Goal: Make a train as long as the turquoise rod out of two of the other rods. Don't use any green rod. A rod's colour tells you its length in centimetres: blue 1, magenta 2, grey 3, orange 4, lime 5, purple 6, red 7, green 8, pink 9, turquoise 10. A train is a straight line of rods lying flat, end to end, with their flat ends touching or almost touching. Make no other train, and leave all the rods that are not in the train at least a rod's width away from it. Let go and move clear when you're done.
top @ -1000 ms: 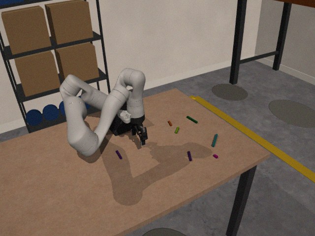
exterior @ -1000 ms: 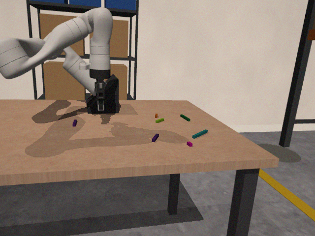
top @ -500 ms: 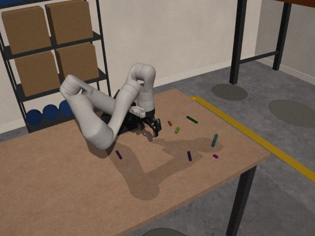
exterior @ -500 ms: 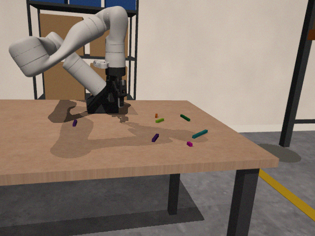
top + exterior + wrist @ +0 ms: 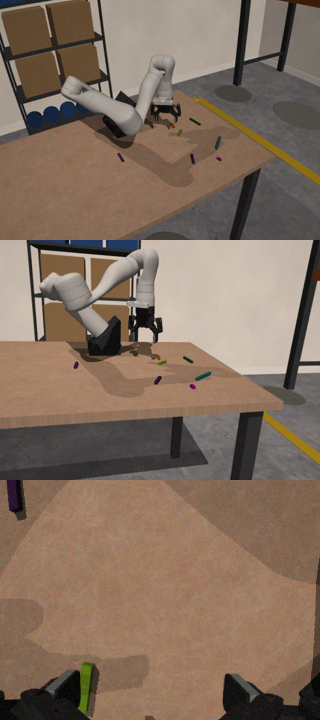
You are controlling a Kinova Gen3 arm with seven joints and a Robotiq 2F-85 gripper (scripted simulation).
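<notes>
My hand is 7 cm past the orange rod, 7 cm to the right of it and 9 cm above it. The rest, counted from my hand: turquoise rod 18 cm ahead, 20 cm to the left, 9 cm below; then lime rod 1 cm ahead, 8 cm to the left, 9 cm below; then green rod 4 cm behind, 20 cm to the left, 9 cm below.
</notes>
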